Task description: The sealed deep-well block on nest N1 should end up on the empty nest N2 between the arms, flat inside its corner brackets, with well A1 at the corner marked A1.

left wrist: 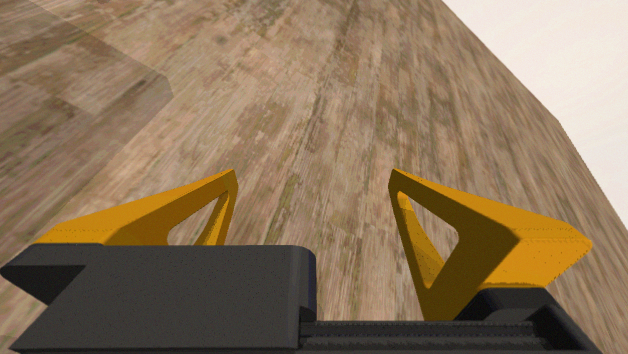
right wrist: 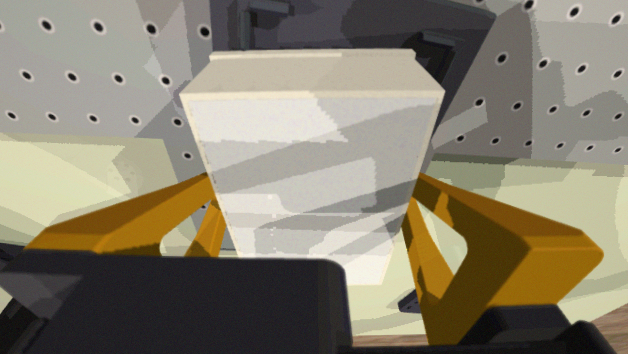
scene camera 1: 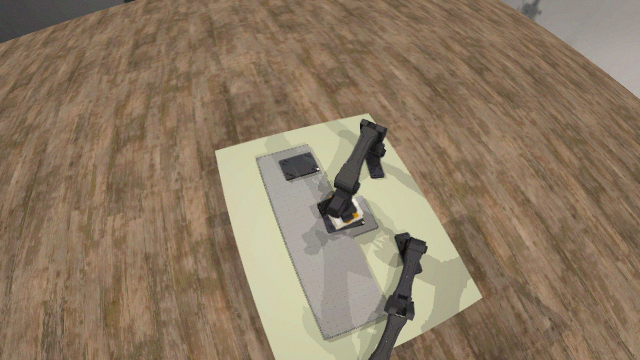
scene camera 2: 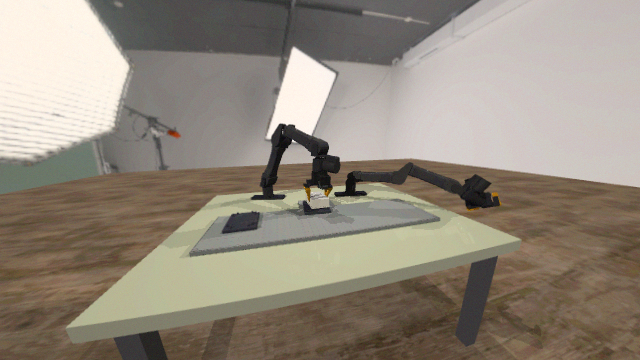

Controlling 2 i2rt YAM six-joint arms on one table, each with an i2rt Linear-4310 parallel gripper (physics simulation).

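Frame: origin at the left arm's base, x right, y ahead, z up, level; metres.
Seen in the pictures: left gripper, between the fingertips: (left wrist: 313,177) (scene camera 2: 489,206); right gripper, between the fingertips: (right wrist: 313,175) (scene camera 1: 343,214) (scene camera 2: 317,200); left arm's base, origin of its link: (scene camera 1: 408,254) (scene camera 2: 350,194); right arm's base, origin of its link: (scene camera 1: 373,162) (scene camera 2: 268,197).
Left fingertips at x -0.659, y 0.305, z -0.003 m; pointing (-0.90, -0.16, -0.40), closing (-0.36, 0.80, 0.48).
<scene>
Offsets run from my left fingertips to a thing's top centre. Level surfaces: height alone.
The white sealed deep-well block @[dx +0.888, dy -0.075, dz +0.079 m] (scene camera 1: 340,224) (scene camera 2: 318,201) (right wrist: 312,158) is between the orange fingers of my right gripper (scene camera 1: 346,214) (scene camera 2: 317,193) (right wrist: 313,175), which is shut on its sides. The block is on or just above the dark nest N2 @[dx +0.894, dy -0.067, dz +0.034 m] (scene camera 1: 329,227) (scene camera 2: 308,211) (right wrist: 365,28) between the arm bases and looks a little turned against it. I cannot tell whether it sits flat, and the A1 mark is not readable. Nest N1 @[dx +1.203, dy +0.066, dz +0.038 m] (scene camera 1: 298,165) (scene camera 2: 241,221) is bare. My left gripper (scene camera 2: 483,203) (left wrist: 313,177) is open and empty, out beyond the table's edge over the floor.
Both nests sit on a grey perforated board @[dz +0.016 m] (scene camera 1: 326,271) (scene camera 2: 361,221) on the pale green table @[dz +0.003 m] (scene camera 1: 247,214) (scene camera 2: 318,271). The two arm bases stand on the table beside the board. A bright light panel (scene camera 2: 301,93) hangs behind the arms.
</scene>
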